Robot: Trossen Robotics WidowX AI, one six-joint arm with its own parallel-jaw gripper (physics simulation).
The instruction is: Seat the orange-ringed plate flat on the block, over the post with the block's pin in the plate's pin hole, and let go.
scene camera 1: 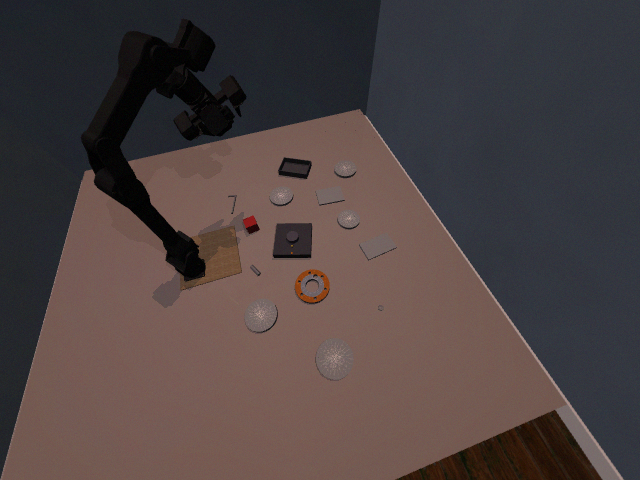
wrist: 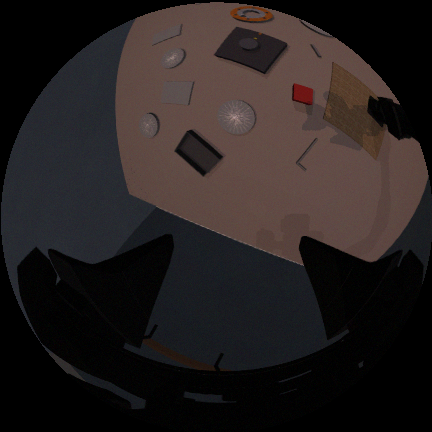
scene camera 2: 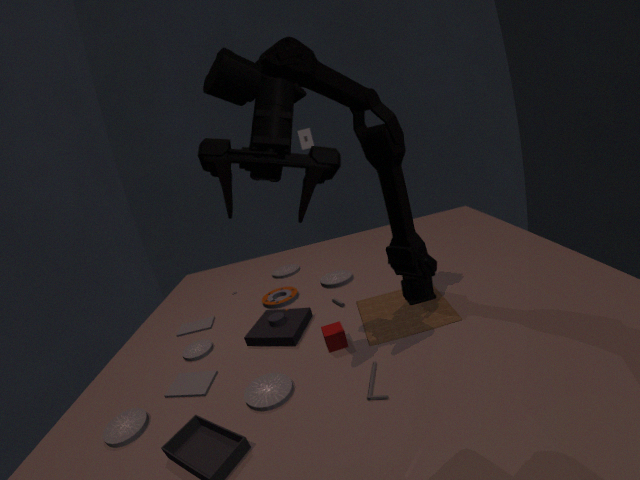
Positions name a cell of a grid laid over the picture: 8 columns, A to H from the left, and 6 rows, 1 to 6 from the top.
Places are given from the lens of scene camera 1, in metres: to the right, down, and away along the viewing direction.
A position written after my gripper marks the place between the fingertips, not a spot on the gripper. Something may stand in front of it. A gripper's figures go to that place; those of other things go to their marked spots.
my gripper (scene camera 1: C2): -0.26, -0.33, 0.69
orange-ringed plate (scene camera 1: D4): -0.03, 0.17, 0.72
